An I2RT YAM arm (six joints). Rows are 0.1 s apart.
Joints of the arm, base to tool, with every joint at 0 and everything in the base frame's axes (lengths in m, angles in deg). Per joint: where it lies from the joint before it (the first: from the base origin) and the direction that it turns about. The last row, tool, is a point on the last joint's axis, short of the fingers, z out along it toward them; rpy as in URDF.
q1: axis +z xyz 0 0 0.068
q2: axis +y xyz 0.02 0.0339 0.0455
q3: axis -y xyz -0.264 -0.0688 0
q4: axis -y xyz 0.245 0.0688 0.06
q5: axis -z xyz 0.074 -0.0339 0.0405
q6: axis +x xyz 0.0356 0 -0.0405
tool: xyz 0 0 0 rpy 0 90 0
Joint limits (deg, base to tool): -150..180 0..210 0..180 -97..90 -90..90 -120..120
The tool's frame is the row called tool.
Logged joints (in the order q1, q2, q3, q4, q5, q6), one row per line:
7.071 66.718 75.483 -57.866 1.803 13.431
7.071 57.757 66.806 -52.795 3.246 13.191
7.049 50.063 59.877 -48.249 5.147 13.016
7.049 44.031 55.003 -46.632 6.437 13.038
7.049 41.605 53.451 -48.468 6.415 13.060
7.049 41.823 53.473 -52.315 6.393 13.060
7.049 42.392 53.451 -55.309 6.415 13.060
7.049 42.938 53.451 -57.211 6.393 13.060
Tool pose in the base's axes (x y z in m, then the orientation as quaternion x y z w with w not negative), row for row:
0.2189 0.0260 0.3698 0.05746 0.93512 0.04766 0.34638
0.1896 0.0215 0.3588 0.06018 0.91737 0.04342 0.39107
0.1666 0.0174 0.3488 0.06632 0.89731 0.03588 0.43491
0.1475 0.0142 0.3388 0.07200 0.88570 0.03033 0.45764
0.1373 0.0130 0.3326 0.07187 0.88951 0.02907 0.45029
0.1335 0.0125 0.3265 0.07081 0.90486 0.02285 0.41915
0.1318 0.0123 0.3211 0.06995 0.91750 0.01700 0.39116
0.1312 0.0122 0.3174 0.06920 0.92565 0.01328 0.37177
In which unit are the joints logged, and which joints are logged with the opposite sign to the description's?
The joints are logged in degrees. Opposite sign: none.
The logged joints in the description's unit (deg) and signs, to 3 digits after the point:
7.071 66.718 75.483 -57.866 1.803 13.431
7.071 57.757 66.806 -52.795 3.246 13.191
7.049 50.063 59.877 -48.249 5.147 13.016
7.049 44.031 55.003 -46.632 6.437 13.038
7.049 41.605 53.451 -48.468 6.415 13.060
7.049 41.823 53.473 -52.315 6.393 13.060
7.049 42.392 53.451 -55.309 6.415 13.060
7.049 42.938 53.451 -57.211 6.393 13.060

